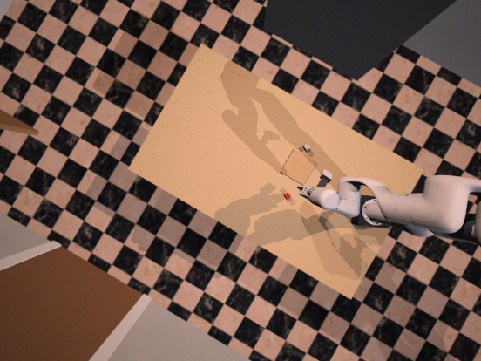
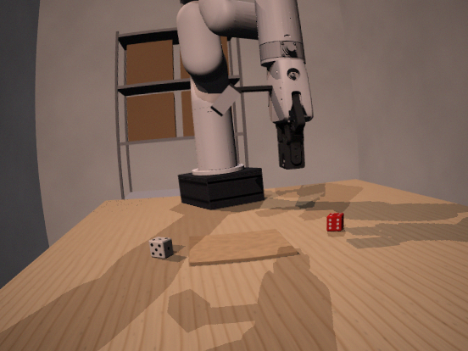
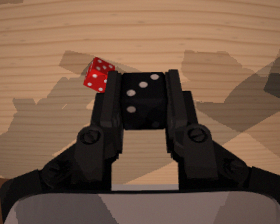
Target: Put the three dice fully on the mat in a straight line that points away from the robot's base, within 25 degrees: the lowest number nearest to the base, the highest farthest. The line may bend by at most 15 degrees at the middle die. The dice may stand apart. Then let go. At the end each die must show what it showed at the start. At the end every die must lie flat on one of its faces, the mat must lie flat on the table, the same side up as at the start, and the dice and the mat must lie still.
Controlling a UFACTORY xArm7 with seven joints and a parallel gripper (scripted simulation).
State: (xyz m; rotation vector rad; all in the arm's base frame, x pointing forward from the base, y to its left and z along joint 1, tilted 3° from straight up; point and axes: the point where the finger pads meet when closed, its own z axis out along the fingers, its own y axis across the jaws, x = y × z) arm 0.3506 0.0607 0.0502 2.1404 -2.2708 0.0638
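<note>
My gripper is now 120 mm above the thin mat, 110 mm to the left of it and 60 mm short of it. From my hand the other things lie so: white die 220 mm to the right, 110 mm below, 70 mm ahead; then red die 110 mm below, 50 mm to the left, 50 mm ahead; then black die 10 mm below.
</note>
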